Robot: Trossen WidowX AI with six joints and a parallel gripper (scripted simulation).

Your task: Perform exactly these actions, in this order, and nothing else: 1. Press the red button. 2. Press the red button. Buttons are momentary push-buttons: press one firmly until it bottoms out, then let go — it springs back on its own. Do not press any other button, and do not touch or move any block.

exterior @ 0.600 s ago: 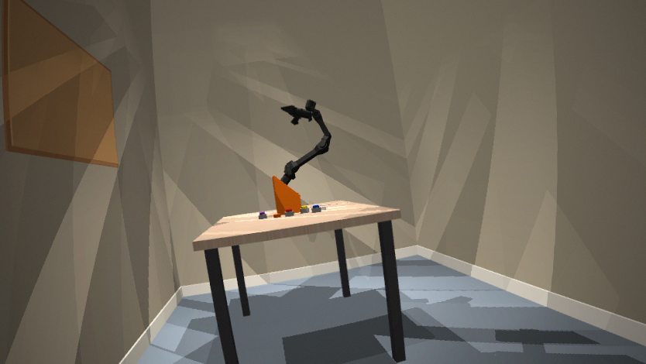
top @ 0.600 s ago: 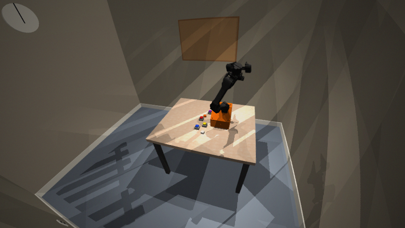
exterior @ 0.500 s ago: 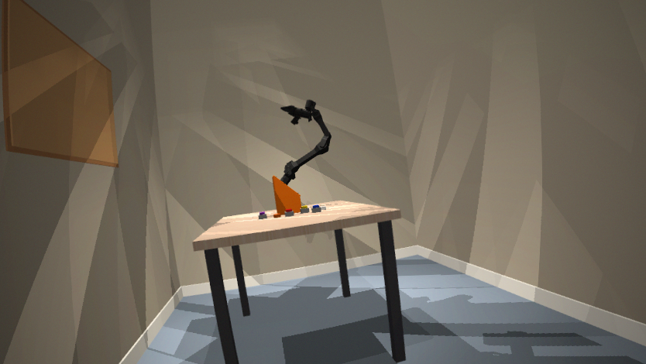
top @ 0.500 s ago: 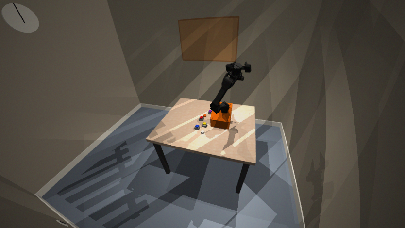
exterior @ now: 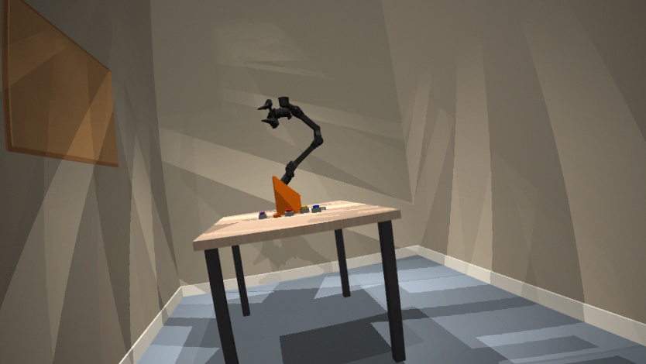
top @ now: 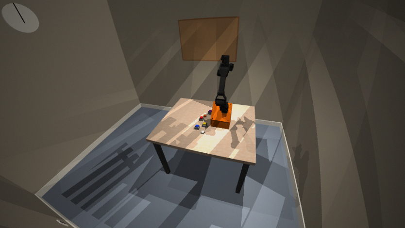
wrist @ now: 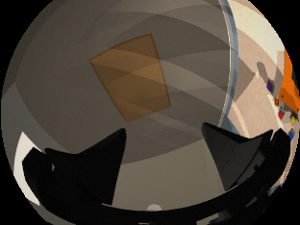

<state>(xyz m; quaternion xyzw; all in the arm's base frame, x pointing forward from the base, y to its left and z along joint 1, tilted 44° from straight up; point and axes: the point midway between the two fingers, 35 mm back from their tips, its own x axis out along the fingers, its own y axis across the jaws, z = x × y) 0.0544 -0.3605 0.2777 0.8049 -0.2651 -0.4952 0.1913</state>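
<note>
The red button lies 60 cm below my gripper tip, 20 cm ahead of it and 9 cm to the left of it. From my gripper tip the other things lie so: orange block 63 cm below, 17 cm ahead, 2 cm to the left; purple button 60 cm below, 13 cm ahead, 6 cm to the right; yellow button 60 cm below, 19 cm to the left, 13 cm ahead.
</note>
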